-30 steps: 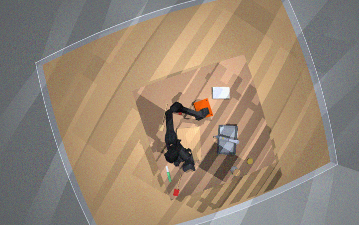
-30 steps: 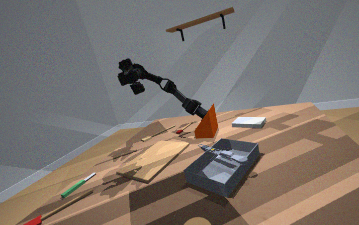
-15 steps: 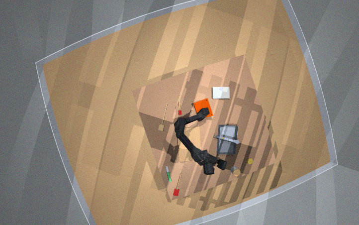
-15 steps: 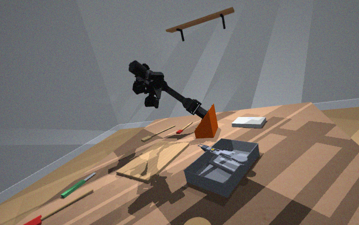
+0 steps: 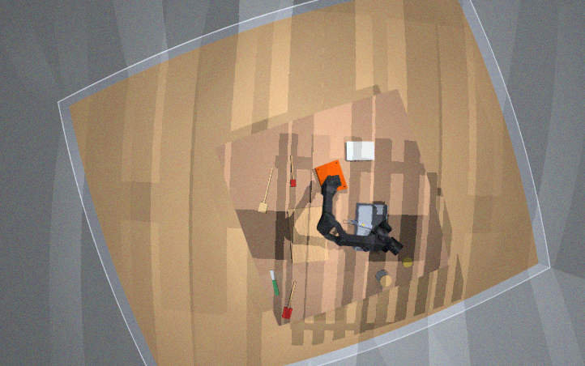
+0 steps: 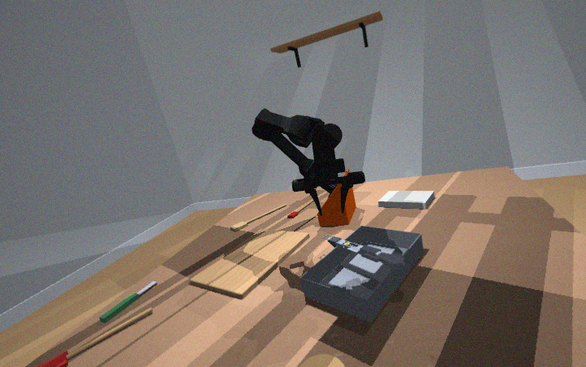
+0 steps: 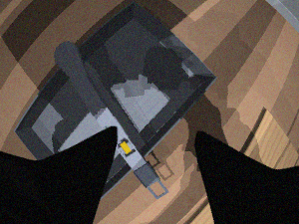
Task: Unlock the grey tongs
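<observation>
The grey roasting tin lies 15 cm below my gripper tip and 6 cm to the left of it. From my gripper tip the other things lie so: wooden board: 34 cm to the right, 17 cm below, 6 cm behind; white block: 49 cm behind, 16 cm below, 14 cm to the left.
</observation>
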